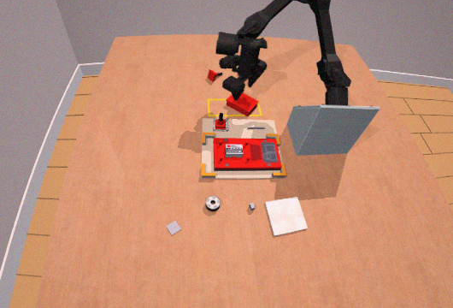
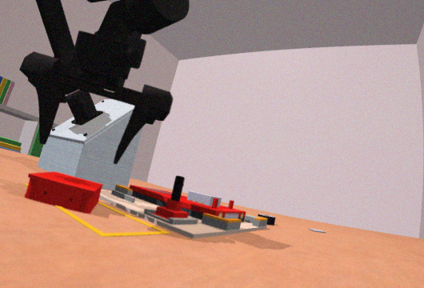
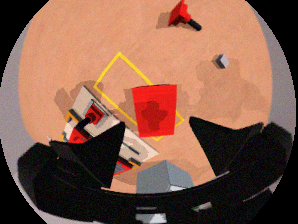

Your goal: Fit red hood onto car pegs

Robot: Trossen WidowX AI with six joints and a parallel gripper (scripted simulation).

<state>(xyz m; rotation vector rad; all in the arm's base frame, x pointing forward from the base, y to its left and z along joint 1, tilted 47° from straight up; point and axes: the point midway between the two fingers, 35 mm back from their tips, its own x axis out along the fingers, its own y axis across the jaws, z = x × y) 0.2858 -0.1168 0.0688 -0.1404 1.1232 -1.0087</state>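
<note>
Right now the red hood is 40 mm below my gripper tip. The rest, counted from my gripper tip: grey engine block (230 mm to the left, 40 mm ahead, 30 mm below); then white square sheet (420 mm to the left, 100 mm behind, 50 mm below); then small cube (390 mm to the left, 50 mm below, 10 mm behind).
</note>
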